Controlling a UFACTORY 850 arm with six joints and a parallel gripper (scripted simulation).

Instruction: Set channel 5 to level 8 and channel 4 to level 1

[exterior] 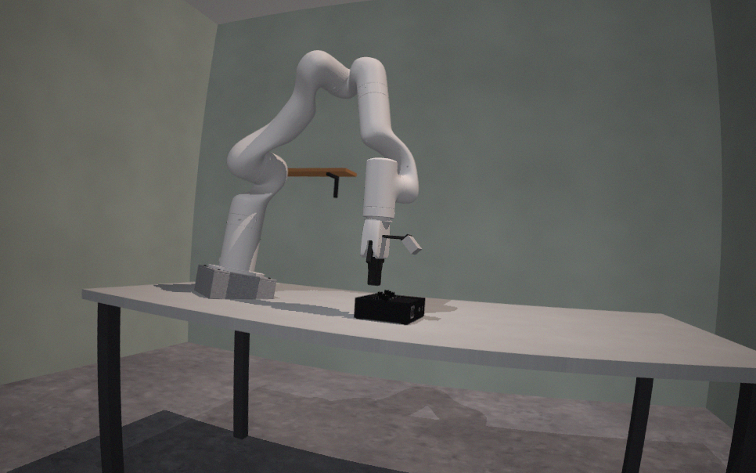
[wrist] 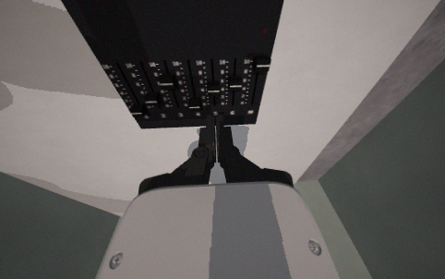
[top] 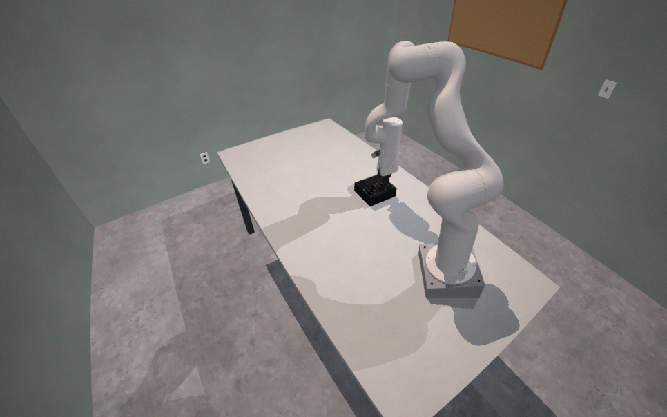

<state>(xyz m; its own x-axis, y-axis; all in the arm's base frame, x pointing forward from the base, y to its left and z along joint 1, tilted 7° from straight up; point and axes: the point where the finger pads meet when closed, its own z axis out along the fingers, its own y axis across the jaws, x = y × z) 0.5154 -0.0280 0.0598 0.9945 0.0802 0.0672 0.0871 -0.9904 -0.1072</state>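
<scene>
Now: the channel 5 fader cap 4 cm below my hand and 3 cm ahead of it. From my hand the other things lie so: channel 1 fader cap (9 cm to the left, 4 cm below); channel 4 fader cap (4 cm below, 2 cm to the left, 1 cm ahead).
</scene>
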